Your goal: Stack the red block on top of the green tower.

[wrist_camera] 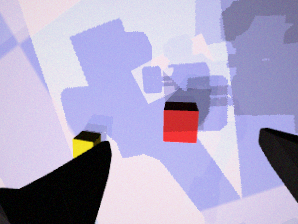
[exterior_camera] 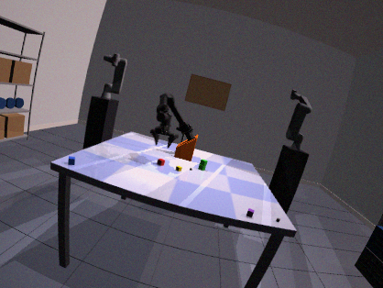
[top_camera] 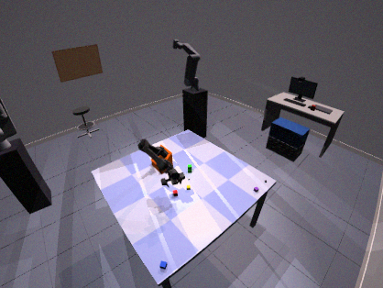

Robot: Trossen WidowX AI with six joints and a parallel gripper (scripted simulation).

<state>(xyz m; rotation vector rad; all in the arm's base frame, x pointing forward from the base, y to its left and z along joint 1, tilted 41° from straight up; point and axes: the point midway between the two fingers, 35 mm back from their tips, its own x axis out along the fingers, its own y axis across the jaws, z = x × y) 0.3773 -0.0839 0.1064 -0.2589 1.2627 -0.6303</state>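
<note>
My gripper tip is 11 cm above the red block, 2 cm past it and 1 cm to the right of it. From my gripper tip the other things lie so: yellow cube (14 cm to the left, 11 cm below, 1 cm behind); then purple cube (59 cm to the left, 37 cm ahead, 11 cm below); then blue cube (44 cm ahead, 37 cm to the right, 11 cm below).
</note>
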